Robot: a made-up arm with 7 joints. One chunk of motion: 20 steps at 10 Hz.
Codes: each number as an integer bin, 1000 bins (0 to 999) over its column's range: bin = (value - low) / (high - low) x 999, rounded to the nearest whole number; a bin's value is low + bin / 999 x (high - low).
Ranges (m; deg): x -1.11..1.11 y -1.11..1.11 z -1.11..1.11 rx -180..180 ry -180..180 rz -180..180
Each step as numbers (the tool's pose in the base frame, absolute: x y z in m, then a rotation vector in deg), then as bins.
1 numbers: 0.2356 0.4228 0.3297 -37.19 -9.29 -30.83
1 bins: 606 690 648 396 474 414
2 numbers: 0.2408 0.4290 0.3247 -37.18 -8.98 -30.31
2 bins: 608 693 646 396 475 415
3 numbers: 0.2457 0.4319 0.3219 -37.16 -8.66 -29.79
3 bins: 610 694 644 396 475 417
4 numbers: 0.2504 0.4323 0.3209 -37.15 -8.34 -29.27
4 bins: 612 694 644 396 476 418
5 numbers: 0.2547 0.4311 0.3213 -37.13 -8.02 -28.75
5 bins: 614 693 644 396 477 420
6 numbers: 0.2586 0.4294 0.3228 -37.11 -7.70 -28.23
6 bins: 616 693 645 397 478 421
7 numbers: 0.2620 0.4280 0.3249 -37.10 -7.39 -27.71
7 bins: 617 692 646 397 479 423
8 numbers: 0.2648 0.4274 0.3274 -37.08 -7.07 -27.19
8 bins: 619 692 647 397 480 424
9 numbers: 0.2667 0.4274 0.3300 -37.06 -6.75 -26.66
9 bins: 620 692 648 397 481 426
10 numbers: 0.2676 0.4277 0.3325 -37.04 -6.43 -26.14
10 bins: 620 692 649 397 482 427
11 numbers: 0.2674 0.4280 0.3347 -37.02 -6.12 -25.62
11 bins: 620 692 650 397 483 428
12 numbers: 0.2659 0.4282 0.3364 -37.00 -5.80 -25.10
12 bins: 619 692 651 397 483 430
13 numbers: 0.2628 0.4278 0.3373 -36.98 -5.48 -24.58
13 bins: 618 692 651 397 484 431
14 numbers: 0.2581 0.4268 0.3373 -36.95 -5.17 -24.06
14 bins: 616 692 651 397 485 433
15 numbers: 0.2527 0.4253 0.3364 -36.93 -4.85 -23.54
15 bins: 613 691 651 397 486 434
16 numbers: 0.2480 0.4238 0.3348 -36.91 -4.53 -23.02
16 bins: 611 690 650 397 487 436
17 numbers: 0.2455 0.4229 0.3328 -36.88 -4.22 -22.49
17 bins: 610 690 649 397 488 437
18 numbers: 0.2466 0.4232 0.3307 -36.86 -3.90 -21.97
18 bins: 610 690 648 397 489 439
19 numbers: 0.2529 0.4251 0.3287 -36.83 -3.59 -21.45
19 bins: 613 691 647 397 490 440
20 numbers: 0.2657 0.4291 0.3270 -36.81 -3.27 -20.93
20 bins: 619 693 647 397 490 441
